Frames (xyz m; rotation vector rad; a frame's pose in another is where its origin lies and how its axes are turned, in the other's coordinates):
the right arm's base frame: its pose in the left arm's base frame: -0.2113 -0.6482 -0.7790 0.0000 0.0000 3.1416
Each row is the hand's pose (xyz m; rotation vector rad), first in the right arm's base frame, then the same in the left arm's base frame.
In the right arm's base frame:
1: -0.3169 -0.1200 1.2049 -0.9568 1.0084 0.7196
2: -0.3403 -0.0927 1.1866 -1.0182 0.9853 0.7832
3: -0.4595 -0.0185 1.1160 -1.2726 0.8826 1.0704
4: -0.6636 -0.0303 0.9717 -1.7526 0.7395 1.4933
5: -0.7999 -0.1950 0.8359 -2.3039 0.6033 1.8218
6: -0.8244 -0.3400 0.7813 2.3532 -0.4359 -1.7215
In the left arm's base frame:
1: 0.1056 -0.5282 0.4259 1.1916 1.1306 -1.8598
2: 0.1290 -0.5555 0.4076 1.1411 1.1792 -1.7868
3: 0.2482 -0.6297 0.3370 0.9330 1.3452 -1.4494
4: 0.4523 -0.6179 0.1927 0.6692 1.5860 -0.8278
5: 0.5886 -0.4532 0.0569 0.4641 1.7723 -0.1653
6: 0.6131 -0.3082 0.0023 0.3438 1.8561 0.2257

